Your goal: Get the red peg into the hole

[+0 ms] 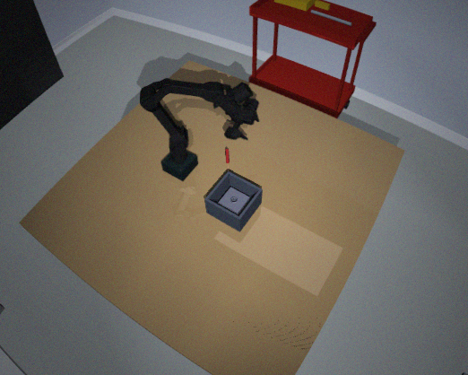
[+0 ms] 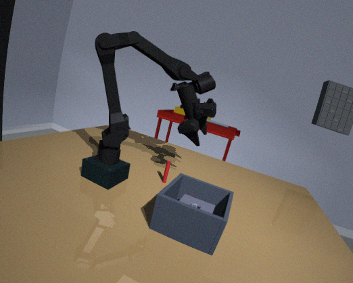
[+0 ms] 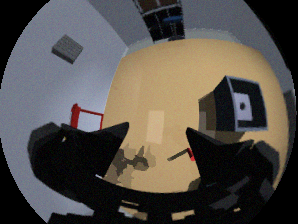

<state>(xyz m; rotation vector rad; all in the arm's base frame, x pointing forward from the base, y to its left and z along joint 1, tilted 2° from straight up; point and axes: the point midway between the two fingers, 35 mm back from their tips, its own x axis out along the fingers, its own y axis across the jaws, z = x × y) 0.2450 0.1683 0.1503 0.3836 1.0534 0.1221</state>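
Now: the red peg 130 mm below my gripper tip, 80 mm behind it and 70 mm to the right of it. Round my gripper tip: grey box: 270 mm to the right, 140 mm below, 50 mm ahead.
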